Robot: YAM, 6 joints.
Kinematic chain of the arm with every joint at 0, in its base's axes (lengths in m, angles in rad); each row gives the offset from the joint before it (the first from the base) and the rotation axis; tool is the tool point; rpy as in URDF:
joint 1: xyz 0 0 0.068 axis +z
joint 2: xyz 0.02 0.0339 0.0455 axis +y
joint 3: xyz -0.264 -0.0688 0 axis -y
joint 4: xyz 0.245 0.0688 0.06 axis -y
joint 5: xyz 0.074 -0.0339 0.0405 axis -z
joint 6: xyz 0.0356 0 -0.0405 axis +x
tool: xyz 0 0 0 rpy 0 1.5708 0
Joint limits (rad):
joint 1: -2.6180..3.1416
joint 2: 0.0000..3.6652
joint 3: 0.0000..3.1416
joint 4: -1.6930..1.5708
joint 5: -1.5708..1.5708
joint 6: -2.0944..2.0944
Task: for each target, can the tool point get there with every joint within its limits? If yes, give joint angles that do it. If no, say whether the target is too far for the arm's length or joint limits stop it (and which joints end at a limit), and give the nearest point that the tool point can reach.
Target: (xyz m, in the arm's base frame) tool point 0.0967 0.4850 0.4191
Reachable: yes | joints 1.3975 2.2638 2.0602 1.2523 0.3333 1.7616
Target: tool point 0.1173 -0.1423 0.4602
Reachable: yes | joints -0.8124 0.9085 0.9610 0.6067 0.3633 1.1770
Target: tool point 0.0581 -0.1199 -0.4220
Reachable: no: joint limits stop it (at a limit: joint 2) | nearest point 0.0650 -0.1342 -0.3664 | short by 0.058 m
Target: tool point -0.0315 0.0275 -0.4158
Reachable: no: joint limits stop it (at a limit: joint 2) | nearest point -0.0614 0.0536 -0.3395 | short by 0.086 m
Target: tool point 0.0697 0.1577 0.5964
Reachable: yes | joints 1.1006 1.4891 2.5475 -1.2742 -0.2646 0.1215
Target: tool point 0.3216 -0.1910 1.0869
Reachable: no: too far | nearest point 0.2011 -0.1194 0.7016 | short by 0.410 m
